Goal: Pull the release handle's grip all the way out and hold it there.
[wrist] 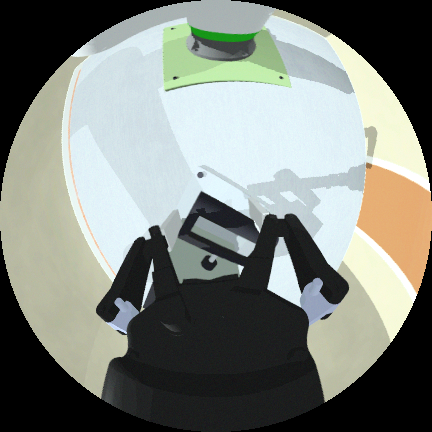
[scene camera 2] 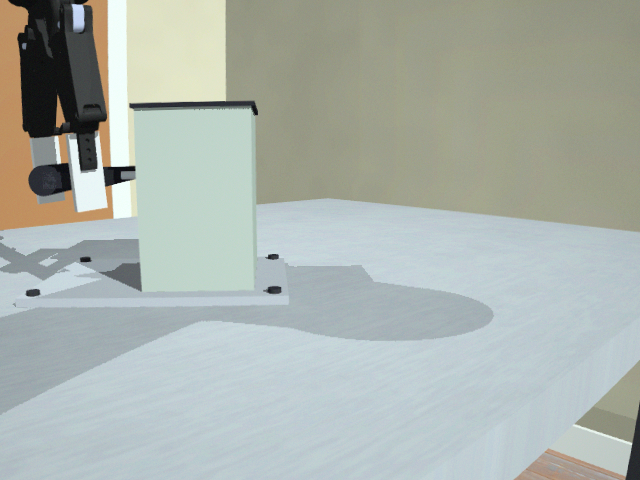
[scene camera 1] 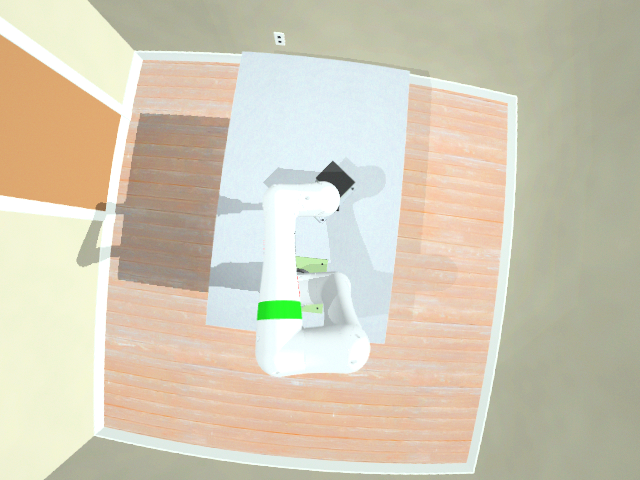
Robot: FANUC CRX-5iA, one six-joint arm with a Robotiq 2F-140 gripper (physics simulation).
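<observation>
The release handle's housing [scene camera 1: 336,175] [scene camera 2: 196,196] [wrist: 192,260] is a pale green upright box with a black top. Its black grip [scene camera 2: 45,180] [wrist: 225,215] is a rectangular loop with a rounded bar, standing out from the housing's side. A short grey piece shows between the grip and the housing in the scene camera 2 view. My gripper [scene camera 2: 69,180] [wrist: 213,211] points down, with one pale finger pad at each end of the grip, and is shut on it. In the scene camera 1 view the arm hides the grip and most of the gripper.
The housing stands on a bolted base plate [scene camera 2: 206,299] on the grey table [scene camera 1: 310,113] [scene camera 2: 413,387] [wrist: 250,125]. The arm's own base stands on a green plate [scene camera 1: 312,264] [wrist: 180,60] farther along the table. A wall rises beyond the table's far edge.
</observation>
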